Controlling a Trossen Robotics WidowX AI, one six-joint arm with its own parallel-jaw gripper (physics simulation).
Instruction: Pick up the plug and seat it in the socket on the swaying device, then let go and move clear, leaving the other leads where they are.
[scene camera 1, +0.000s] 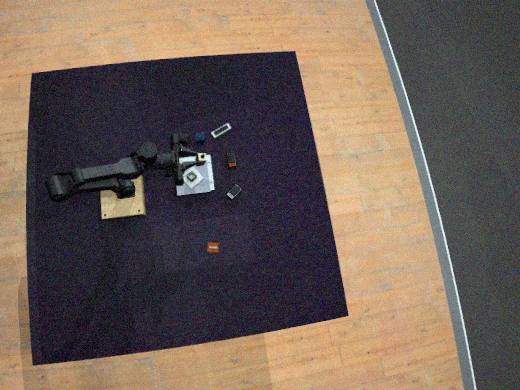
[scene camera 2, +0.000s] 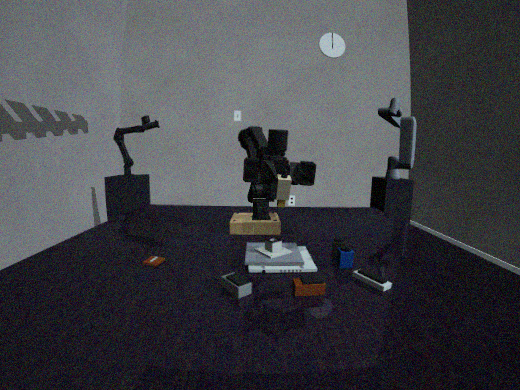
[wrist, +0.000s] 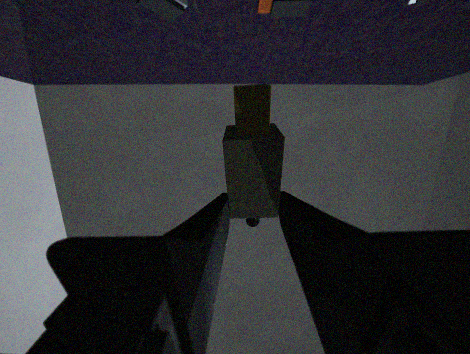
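Note:
The plug (scene camera 1: 202, 158) (scene camera 2: 283, 188) (wrist: 252, 175) has a beige block body and a yellow tip. My gripper (scene camera 1: 197, 158) (wrist: 253, 198) is shut on its body. In scene camera 2 the yellow tip points down, and the plug hangs well above the device. The device (scene camera 1: 204, 188) (scene camera 2: 256, 258) is a grey slab on a white base. A small socket block (scene camera 1: 192, 176) (scene camera 2: 273, 245) stands on a tilted white plate on top of it. In scene camera 1 the plug shows above and right of the socket, apart from it. The socket does not show in the wrist view.
Around the device lie a blue block (scene camera 1: 200, 137) (scene camera 2: 346, 258), a long white holder (scene camera 1: 221, 130) (scene camera 2: 382, 285), an orange block (scene camera 1: 231, 162) (scene camera 2: 309, 288) and a grey block (scene camera 1: 234, 191) (scene camera 2: 243, 290). A flat orange piece (scene camera 1: 213, 247) (scene camera 2: 154, 261) lies farther off.

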